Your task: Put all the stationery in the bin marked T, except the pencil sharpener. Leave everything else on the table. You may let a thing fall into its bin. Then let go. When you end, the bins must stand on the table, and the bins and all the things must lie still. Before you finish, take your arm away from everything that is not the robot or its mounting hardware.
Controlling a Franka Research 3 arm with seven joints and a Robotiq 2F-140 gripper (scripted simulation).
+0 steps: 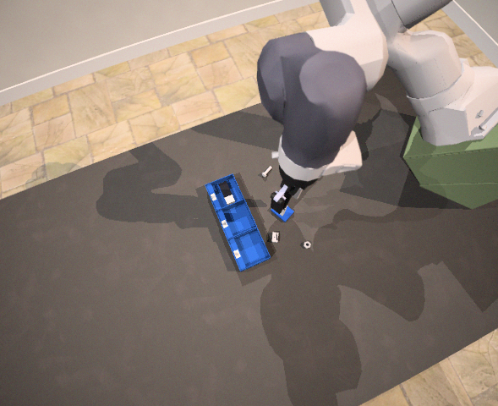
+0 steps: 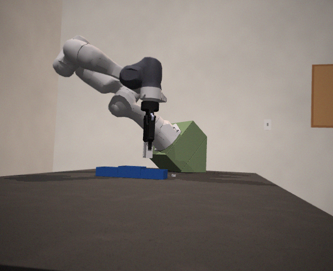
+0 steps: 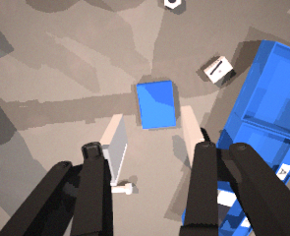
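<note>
My gripper is now 10 cm above the flat blue block. Round my hand: white bolt: 12 cm to the right, 10 cm below, 3 cm behind; then nut: 11 cm to the left, 10 cm below, 1 cm ahead; then blue bin: 12 cm ahead, 8 cm below, 5 cm to the right.
</note>
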